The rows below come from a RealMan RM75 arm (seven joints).
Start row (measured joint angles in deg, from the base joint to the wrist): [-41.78, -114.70, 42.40, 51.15, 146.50, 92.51, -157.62]
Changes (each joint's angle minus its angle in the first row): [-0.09, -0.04, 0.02, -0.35, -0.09, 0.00, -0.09]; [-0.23, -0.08, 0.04, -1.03, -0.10, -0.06, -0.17]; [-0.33, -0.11, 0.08, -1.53, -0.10, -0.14, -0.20]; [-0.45, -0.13, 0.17, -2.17, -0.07, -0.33, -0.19]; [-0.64, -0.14, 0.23, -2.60, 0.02, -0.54, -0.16]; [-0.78, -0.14, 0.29, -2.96, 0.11, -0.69, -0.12]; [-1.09, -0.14, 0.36, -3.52, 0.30, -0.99, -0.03]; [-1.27, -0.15, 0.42, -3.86, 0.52, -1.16, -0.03]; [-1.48, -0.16, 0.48, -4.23, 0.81, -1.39, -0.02]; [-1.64, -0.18, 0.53, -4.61, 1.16, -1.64, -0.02]
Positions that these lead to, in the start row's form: [-41.87, -114.74, 42.42, 50.80, 146.41, 92.51, -157.71]; [-42.01, -114.78, 42.44, 50.12, 146.40, 92.45, -157.79]; [-42.11, -114.81, 42.48, 49.62, 146.40, 92.37, -157.82]; [-42.23, -114.83, 42.57, 48.98, 146.43, 92.18, -157.81]; [-42.42, -114.84, 42.63, 48.55, 146.52, 91.97, -157.78]; [-42.56, -114.84, 42.69, 48.19, 146.61, 91.82, -157.74]; [-42.87, -114.84, 42.76, 47.63, 146.80, 91.52, -157.65]; [-43.05, -114.85, 42.82, 47.29, 147.02, 91.35, -157.65]; [-43.26, -114.86, 42.88, 46.92, 147.31, 91.12, -157.64]; [-43.42, -114.88, 42.93, 46.54, 147.66, 90.87, -157.64]
